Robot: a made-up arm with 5 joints. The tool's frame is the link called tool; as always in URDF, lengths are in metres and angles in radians. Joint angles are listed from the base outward. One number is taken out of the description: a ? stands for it. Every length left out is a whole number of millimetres.
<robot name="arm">
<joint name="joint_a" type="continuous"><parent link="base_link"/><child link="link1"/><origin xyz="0.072 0 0.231" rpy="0 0 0"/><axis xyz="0 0 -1"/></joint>
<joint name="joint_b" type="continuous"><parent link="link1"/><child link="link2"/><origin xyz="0.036 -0.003 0" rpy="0 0 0"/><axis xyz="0 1 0"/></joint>
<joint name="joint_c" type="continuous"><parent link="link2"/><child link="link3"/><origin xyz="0.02 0 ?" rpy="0 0 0"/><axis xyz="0 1 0"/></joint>
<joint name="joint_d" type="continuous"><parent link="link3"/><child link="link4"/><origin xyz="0.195 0 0.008" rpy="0 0 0"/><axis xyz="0 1 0"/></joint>
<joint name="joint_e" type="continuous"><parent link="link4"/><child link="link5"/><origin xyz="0.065 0 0" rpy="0 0 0"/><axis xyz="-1 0 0"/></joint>
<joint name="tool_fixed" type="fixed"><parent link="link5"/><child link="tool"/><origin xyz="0 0 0" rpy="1.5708 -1.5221 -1.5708"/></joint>
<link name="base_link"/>
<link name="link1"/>
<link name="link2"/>
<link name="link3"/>
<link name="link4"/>
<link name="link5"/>
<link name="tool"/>
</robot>
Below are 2 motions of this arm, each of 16 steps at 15 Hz.
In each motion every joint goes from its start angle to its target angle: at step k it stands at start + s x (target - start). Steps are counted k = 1, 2, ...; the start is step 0. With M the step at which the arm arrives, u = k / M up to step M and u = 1 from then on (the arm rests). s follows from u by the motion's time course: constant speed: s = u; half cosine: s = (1 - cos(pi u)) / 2; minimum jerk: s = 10 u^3 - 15 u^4 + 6 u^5.
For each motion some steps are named. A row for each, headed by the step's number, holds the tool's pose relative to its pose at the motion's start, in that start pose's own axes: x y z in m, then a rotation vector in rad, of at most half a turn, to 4 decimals.
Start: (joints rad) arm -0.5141 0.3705 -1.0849 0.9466 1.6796
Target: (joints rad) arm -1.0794 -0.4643 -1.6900 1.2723 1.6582
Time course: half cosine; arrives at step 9
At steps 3, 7, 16:
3: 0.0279 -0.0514 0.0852 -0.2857 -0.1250 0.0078
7: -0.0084 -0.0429 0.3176 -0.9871 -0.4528 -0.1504
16: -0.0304 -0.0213 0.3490 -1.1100 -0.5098 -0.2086

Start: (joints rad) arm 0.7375 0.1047 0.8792 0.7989 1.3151
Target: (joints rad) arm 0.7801 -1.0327 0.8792 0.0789 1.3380
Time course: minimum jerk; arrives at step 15
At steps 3, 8, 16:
3: 0.0025 -0.0094 0.0108 -0.1025 -0.0325 -0.0011
8: 0.0104 -0.0528 0.1351 -1.0006 -0.2993 -0.0122
16: -0.0051 -0.0167 0.2530 -1.7872 -0.5052 -0.0213

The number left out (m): 0.081
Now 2 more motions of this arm.
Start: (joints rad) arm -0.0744 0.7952 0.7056 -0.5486 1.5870
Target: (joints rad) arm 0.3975 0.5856 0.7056 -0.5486 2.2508
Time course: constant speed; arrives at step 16
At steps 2, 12, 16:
2: -0.0100 -0.0063 0.0001 -0.0259 0.0351 0.0354
12: -0.0674 -0.0295 0.0089 -0.1030 0.2553 0.2231
16: -0.0926 -0.0342 0.0168 -0.1041 0.3592 0.3017

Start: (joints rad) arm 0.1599 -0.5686 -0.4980 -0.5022 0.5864
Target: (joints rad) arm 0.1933 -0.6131 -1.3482 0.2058 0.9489
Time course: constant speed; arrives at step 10
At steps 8, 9, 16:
8: 0.1283 -0.0749 -0.0124 -0.0931 -0.1176 0.3161
9: 0.1443 -0.0836 -0.0069 -0.1070 -0.1307 0.3555
16: 0.1599 -0.0919 0.0001 -0.1214 -0.1434 0.3947

